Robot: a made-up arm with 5 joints.
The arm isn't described. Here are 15 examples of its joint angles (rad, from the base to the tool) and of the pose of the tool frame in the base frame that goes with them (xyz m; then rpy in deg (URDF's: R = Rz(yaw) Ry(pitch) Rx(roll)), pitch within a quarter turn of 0, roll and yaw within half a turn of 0).
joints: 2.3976 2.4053 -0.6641 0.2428 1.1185
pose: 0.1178 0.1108 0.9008 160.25 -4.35 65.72
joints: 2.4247 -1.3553 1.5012 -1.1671 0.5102
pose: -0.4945 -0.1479 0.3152 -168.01 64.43 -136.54
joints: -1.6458 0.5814 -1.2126 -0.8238 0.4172
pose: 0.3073 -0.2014 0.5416 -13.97 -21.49 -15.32
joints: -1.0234 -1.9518 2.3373 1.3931 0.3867
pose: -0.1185 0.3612 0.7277 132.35 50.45 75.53
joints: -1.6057 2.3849 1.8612 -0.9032 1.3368
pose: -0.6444 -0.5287 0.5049 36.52 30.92 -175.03
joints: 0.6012 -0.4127 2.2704 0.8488 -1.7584
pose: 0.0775 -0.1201 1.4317 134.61 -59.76 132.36
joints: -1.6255 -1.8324 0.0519 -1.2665 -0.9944
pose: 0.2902 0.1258 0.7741 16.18 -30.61 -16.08
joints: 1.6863 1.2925 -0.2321 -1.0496 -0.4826
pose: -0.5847 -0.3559 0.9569 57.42 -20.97 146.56
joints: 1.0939 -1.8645 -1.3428 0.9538 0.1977
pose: -0.4824 -0.4625 0.7359 -114.82 -21.46 -92.96
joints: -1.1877 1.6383 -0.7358 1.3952 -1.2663
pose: -0.0363 0.3073 0.9682 164.65 10.46 112.18
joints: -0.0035 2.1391 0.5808 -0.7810 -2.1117
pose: -0.1317 0.2672 0.3470 -143.13 51.86 152.12
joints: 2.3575 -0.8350 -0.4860 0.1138 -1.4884
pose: -0.3718 -0.4957 1.1666 95.20 -3.33 -152.83
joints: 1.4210 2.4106 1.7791 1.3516 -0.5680
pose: 0.4142 -0.5136 0.5312 77.58 59.82 -67.60
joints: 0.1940 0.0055 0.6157 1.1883 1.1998
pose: -0.3703 -0.1241 1.2129 175.94 -59.41 -121.79
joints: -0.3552 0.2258 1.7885 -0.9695 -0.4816
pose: -0.0556 0.3299 0.6711 -112.04 -11.65 106.59
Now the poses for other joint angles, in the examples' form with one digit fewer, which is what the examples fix.
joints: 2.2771 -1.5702 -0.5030 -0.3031 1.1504
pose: -0.254 -0.609 0.783 -110.5 -28.7 -80.1
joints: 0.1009 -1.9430 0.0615 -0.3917 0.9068
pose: -0.107 -0.649 0.717 14.9 -11.1 -113.9
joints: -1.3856 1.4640 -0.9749 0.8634 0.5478
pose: -0.120 0.235 0.673 -110.6 -13.9 117.2
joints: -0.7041 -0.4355 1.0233 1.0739 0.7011
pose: -0.628 0.101 0.892 -164.8 -0.4 -178.2
